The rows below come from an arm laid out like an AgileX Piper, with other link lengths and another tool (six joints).
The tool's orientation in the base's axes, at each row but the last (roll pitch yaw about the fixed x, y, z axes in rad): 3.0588 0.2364 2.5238; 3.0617 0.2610 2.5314; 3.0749 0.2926 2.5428; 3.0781 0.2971 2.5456; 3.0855 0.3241 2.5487; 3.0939 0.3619 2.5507; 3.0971 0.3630 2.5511; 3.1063 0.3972 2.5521; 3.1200 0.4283 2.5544; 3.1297 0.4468 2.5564; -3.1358 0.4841 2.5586; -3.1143 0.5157 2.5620; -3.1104 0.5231 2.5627
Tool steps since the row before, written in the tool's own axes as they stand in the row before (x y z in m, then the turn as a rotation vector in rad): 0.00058 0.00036 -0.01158 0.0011 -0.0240 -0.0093; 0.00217 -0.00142 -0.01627 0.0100 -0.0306 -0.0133; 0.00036 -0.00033 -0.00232 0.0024 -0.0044 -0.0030; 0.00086 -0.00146 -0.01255 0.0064 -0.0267 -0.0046; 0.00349 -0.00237 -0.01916 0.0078 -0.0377 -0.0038; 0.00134 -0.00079 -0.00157 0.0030 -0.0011 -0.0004; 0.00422 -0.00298 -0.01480 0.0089 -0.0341 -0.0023; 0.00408 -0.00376 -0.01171 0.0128 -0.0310 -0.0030; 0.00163 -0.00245 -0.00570 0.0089 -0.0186 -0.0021; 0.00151 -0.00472 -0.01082 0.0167 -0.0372 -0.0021; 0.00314 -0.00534 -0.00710 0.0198 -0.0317 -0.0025; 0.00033 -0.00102 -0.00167 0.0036 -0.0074 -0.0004; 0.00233 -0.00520 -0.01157 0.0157 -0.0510 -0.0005
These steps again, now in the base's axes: -0.00302 0.00141 0.01111 -0.0166 -0.0185 0.0068; -0.00668 0.00136 0.01500 -0.0283 -0.0187 0.0079; -0.00110 0.00017 0.00209 -0.0051 -0.0021 0.0019; -0.00496 0.00064 0.01164 -0.0209 -0.0184 0.0009; -0.00968 0.00238 0.01690 -0.0277 -0.0270 -0.0009; -0.00197 0.00028 0.00096 -0.0031 0.0007 -0.0007; -0.00962 0.00207 0.01220 -0.0262 -0.0236 -0.0024; -0.00917 0.00111 0.00909 -0.0277 -0.0189 -0.0032; -0.00461 -0.00002 0.00446 -0.0177 -0.0106 -0.0022; -0.00769 -0.00072 0.00905 -0.0337 -0.0223 -0.0057; -0.00801 -0.00107 0.00485 -0.0331 -0.0161 -0.0068; -0.00147 -0.00020 0.00131 -0.0069 -0.0043 -0.0013; -0.00924 0.00026 0.00899 -0.0401 -0.0346 -0.0060
